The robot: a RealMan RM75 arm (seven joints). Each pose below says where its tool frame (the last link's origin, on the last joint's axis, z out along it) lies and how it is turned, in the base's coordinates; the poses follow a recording.
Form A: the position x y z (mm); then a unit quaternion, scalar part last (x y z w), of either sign.
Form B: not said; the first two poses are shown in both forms.
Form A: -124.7 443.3 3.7 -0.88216 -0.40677 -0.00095 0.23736
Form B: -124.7 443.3 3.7; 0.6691 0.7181 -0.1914; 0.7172 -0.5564 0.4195; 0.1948 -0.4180 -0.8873
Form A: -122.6 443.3 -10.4 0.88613 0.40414 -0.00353 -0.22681
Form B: -122.6 443.3 -10.4; 0.6733 0.7146 -0.1896; 0.7178 -0.5705 0.3991; 0.1771 -0.4048 -0.8971
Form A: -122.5 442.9 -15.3 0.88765 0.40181 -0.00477 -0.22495
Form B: -122.5 442.9 -15.3; 0.6771 0.7112 -0.1892; 0.7155 -0.5759 0.3955; 0.1723 -0.4032 -0.8987
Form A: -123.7 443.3 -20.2 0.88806 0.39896 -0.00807 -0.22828
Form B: -123.7 443.3 -20.2; 0.6815 0.7049 -0.1965; 0.7123 -0.5774 0.3990; 0.1678 -0.4119 -0.8956
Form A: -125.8 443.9 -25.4 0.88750 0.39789 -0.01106 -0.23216
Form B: -125.8 443.9 -25.4; 0.6831 0.7011 -0.2044; 0.7114 -0.5756 0.4033; 0.1651 -0.4209 -0.8920
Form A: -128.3 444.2 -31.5 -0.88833 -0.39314 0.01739 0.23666
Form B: -128.3 444.2 -31.5; 0.6903 0.6902 -0.2170; 0.7067 -0.5789 0.4068; 0.1552 -0.4341 -0.8874
